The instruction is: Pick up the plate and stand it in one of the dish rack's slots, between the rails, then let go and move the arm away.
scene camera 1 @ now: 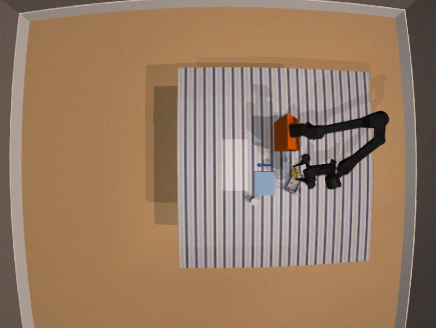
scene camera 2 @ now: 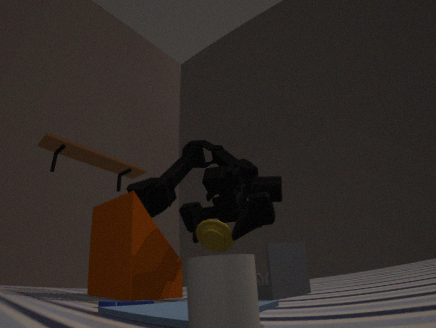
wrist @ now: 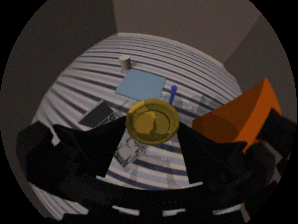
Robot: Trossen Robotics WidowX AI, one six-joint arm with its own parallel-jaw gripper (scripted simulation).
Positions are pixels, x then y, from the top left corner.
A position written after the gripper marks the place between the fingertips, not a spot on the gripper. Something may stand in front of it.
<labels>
The gripper (scene camera 2: 213, 240) carries a yellow plate (scene camera 2: 214, 235).
</labels>
